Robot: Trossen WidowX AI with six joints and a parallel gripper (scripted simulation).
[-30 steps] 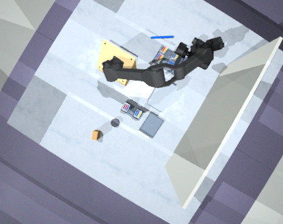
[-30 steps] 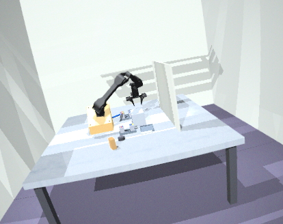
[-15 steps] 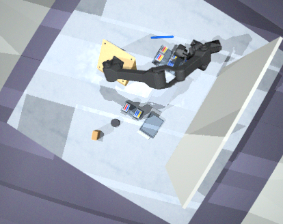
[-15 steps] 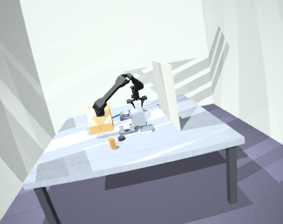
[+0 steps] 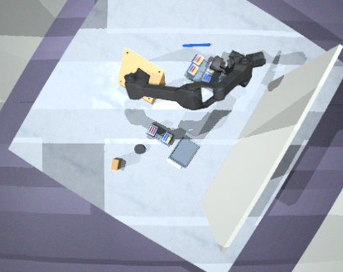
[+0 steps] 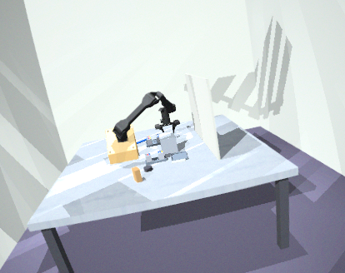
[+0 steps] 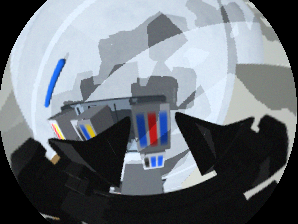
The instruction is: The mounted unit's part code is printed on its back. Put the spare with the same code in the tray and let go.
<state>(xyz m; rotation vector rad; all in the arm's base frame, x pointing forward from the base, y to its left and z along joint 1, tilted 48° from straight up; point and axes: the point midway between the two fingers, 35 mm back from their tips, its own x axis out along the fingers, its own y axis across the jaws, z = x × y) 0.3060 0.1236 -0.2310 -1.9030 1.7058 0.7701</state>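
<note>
The grey spare is 2 cm above my gripper tip. Also, from my gripper tip: blue stick: 21 cm behind, 5 cm to the left, 2 cm below; dark disc: 53 cm to the right, 15 cm behind, 2 cm below; grey upright panel: 23 cm to the right, 23 cm ahead, 20 cm above.
</note>
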